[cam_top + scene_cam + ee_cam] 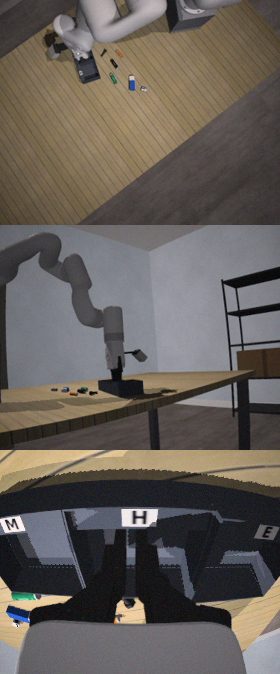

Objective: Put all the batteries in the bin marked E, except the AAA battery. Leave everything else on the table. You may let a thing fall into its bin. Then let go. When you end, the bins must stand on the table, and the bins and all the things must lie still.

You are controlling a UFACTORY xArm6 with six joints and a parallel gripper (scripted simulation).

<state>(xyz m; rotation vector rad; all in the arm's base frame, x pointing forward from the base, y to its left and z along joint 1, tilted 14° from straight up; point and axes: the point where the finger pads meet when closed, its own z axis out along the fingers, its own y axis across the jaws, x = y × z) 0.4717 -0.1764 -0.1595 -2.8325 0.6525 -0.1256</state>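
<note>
My hand is 10 mm to the left of the dark bin and 10 mm above it. Also, from my hand: orange battery 130 mm behind, 100 mm to the left, 30 mm below; then green battery 30 mm behind, 170 mm to the left, 30 mm below; then black cylindrical battery 80 mm behind, 120 mm to the left, 30 mm below.
</note>
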